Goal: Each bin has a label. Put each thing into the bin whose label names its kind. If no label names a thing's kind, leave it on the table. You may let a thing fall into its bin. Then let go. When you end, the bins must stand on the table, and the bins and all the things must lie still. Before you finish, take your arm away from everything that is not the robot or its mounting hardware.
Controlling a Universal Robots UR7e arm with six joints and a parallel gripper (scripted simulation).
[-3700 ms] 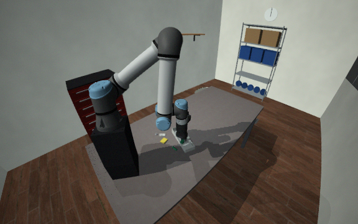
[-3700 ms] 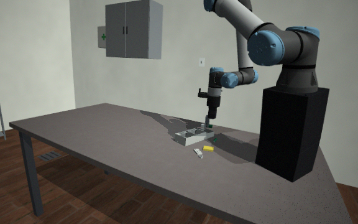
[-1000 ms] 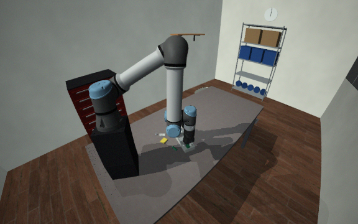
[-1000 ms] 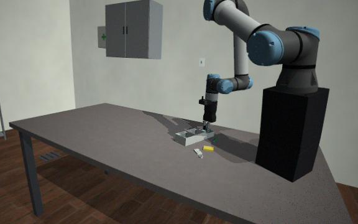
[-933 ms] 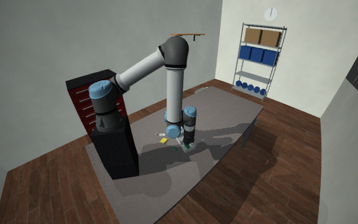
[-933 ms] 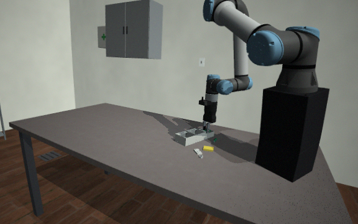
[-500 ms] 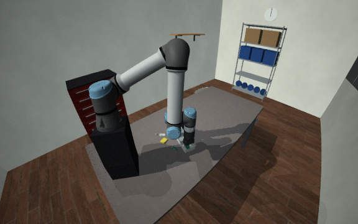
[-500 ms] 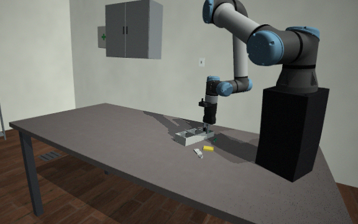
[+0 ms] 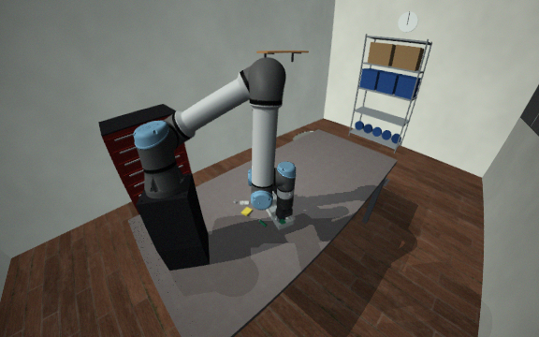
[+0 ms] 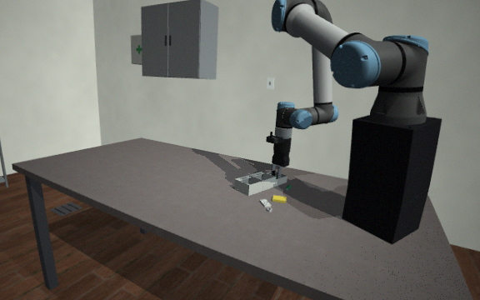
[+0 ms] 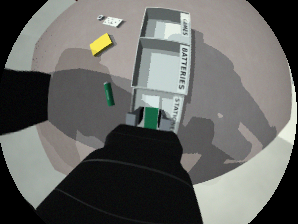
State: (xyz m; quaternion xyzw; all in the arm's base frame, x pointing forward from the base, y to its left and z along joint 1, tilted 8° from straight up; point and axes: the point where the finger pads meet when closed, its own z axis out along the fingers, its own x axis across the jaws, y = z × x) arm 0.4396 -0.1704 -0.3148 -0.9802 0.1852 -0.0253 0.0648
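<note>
Right now the yellow block is 7 cm behind my hand, 18 cm to the left of it and 3 cm below it. The rest, counted from my hand: slim green thing: 7 cm behind, 6 cm to the left, 3 cm below.
</note>
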